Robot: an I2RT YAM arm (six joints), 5 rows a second.
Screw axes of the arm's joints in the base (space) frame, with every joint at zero. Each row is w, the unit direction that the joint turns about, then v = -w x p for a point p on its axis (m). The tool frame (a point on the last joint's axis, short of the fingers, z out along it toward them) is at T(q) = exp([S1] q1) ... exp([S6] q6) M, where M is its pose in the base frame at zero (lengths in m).
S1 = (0, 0, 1, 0.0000, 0.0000, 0.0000)
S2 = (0, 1, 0, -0.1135, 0.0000, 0.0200)
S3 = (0, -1, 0, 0.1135, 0.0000, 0.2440)
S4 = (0, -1, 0, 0.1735, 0.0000, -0.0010)
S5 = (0, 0, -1, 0.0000, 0.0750, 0.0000)
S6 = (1, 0, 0, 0.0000, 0.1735, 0.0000)
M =
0 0 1 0.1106
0 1 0 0.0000
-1 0 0 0.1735
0 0 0 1
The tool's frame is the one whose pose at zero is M.
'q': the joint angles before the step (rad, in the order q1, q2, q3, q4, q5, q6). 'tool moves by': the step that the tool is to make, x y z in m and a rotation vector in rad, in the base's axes. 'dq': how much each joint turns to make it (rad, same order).
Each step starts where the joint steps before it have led.
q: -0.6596 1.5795 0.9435 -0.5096 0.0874 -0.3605
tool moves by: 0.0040 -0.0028 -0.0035 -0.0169 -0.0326 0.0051
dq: -0.0002 0.0132 -0.0089 0.0584 -0.0082 -0.0019
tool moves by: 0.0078 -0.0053 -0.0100 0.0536 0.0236 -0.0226
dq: 0.0001 0.0673 0.0389 -0.0255 -0.0157 0.0324
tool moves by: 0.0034 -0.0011 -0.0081 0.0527 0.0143 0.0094
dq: 0.0000 0.0393 0.0166 -0.0212 -0.0340 0.0037
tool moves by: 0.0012 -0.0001 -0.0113 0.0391 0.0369 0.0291
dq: 0.0001 0.0405 0.0055 -0.0176 -0.0174 -0.0246
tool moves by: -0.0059 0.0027 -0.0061 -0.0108 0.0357 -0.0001
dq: -0.0015 -0.0035 -0.0289 0.0042 0.0287 -0.0103
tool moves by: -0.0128 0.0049 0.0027 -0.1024 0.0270 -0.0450
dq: -0.0008 -0.0631 -0.0687 0.0460 0.1062 0.0125
